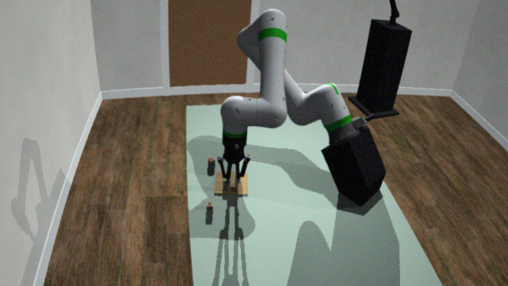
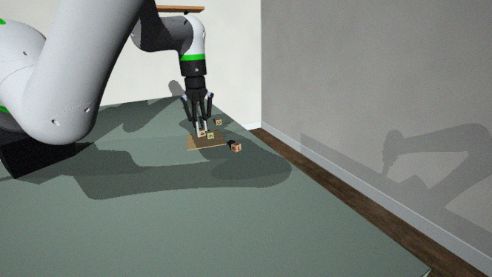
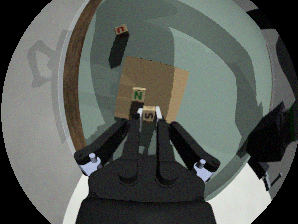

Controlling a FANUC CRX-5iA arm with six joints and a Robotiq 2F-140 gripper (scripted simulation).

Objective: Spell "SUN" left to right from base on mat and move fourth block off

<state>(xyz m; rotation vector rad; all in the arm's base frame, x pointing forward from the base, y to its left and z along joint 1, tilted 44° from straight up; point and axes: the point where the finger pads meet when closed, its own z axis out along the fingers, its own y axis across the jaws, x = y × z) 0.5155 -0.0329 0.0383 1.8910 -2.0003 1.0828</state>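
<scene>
The tan mat is 1 cm behind my hand, 4 cm to the right of it and 4 cm below it.
</scene>
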